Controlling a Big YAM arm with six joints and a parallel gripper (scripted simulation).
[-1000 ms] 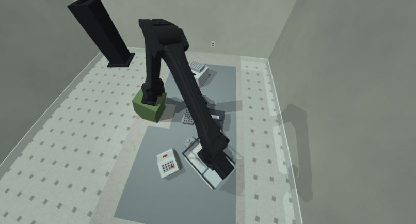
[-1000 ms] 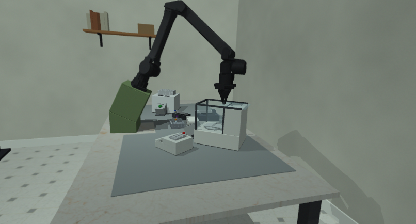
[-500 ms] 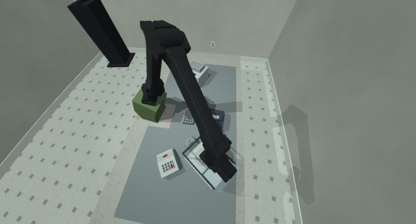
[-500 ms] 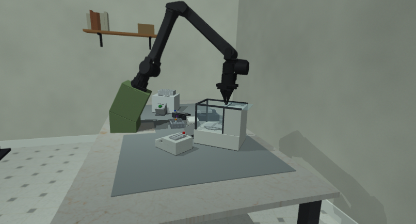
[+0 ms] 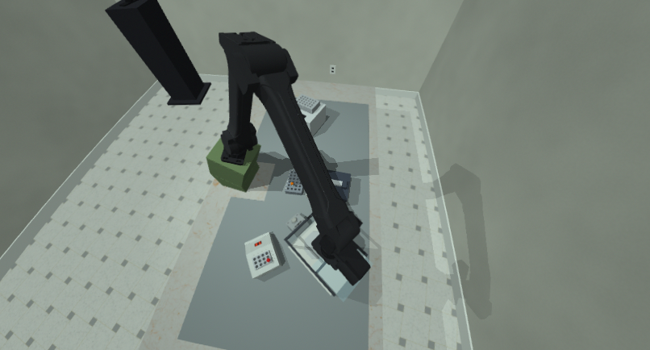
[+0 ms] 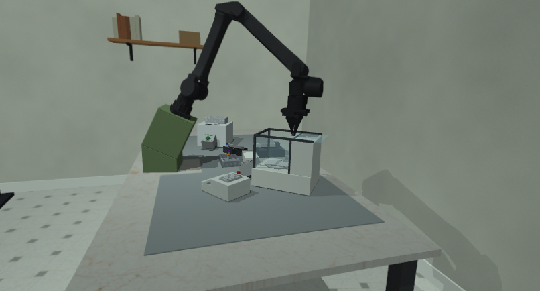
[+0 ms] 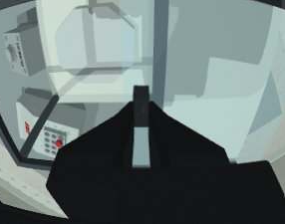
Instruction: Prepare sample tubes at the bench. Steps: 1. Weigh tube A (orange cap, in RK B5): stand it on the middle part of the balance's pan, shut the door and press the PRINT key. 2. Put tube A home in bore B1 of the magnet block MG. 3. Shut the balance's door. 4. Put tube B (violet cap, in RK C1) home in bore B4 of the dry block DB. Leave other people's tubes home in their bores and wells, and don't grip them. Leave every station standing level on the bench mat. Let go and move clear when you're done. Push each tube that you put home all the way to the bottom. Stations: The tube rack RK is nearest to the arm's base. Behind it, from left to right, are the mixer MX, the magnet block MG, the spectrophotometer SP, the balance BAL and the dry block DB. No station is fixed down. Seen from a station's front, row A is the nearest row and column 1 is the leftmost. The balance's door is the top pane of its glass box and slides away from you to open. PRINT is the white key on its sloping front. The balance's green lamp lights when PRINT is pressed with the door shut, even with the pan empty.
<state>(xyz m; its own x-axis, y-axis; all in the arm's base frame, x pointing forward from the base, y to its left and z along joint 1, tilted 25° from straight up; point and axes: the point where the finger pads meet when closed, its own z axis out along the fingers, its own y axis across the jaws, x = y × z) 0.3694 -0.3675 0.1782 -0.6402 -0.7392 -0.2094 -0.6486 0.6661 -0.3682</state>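
Right now the balance door is 2 cm to the right of my hand, 2 cm ahead of it and 1 cm below it. The rest, counted from my hand: red-capped tube: 23 cm behind, 16 cm below, 1 cm to the right; then balance pan: 14 cm below, 5 cm to the left, 4 cm behind; then dry block DB: 27 cm behind, 19 cm below, 1 cm to the left.
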